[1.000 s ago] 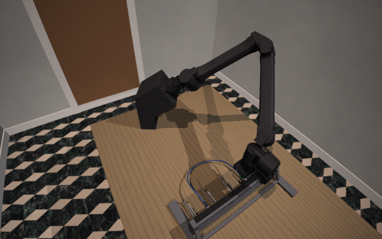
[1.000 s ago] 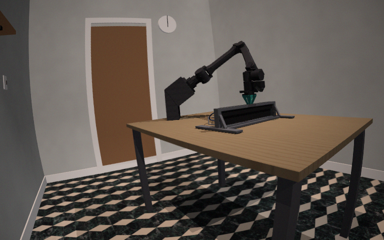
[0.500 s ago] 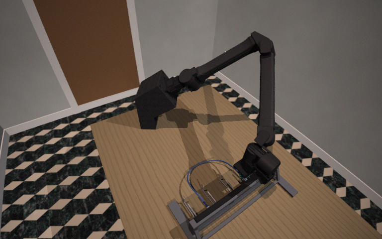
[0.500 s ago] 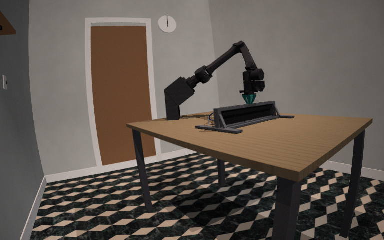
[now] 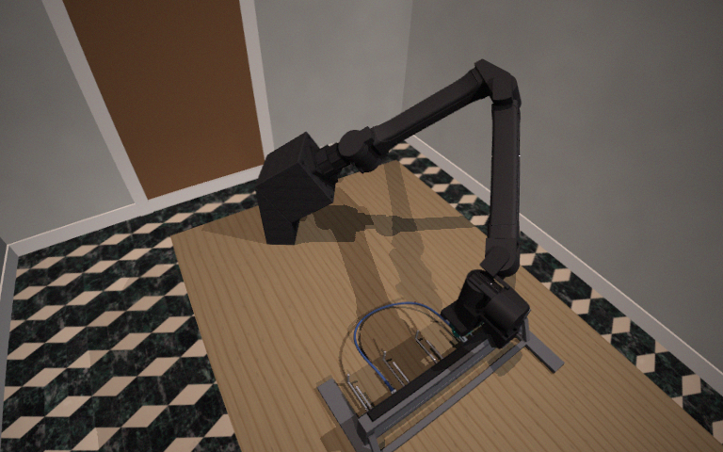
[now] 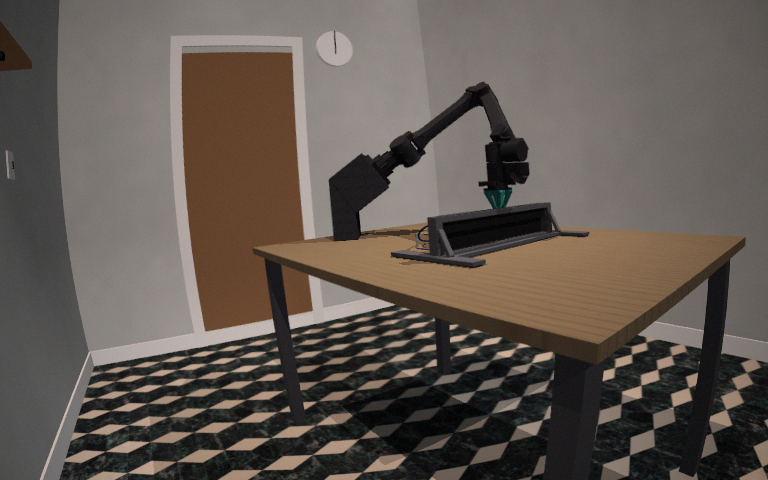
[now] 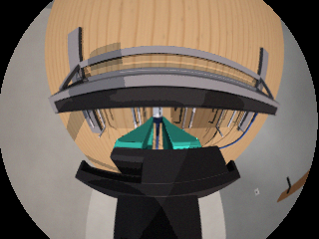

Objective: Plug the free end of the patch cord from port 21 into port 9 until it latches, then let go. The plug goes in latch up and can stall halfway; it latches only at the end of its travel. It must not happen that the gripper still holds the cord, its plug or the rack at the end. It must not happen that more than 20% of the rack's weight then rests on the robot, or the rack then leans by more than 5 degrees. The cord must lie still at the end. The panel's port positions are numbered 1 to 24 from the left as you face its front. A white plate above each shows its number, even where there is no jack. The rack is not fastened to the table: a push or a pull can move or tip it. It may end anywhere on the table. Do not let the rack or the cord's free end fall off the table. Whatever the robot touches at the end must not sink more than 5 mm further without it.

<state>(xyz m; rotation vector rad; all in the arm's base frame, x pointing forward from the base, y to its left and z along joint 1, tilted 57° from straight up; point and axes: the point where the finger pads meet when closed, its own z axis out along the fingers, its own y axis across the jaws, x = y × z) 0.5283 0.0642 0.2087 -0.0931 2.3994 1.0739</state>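
Now: the plug 20 mm ahead of my hand and 10 mm to the left of it.
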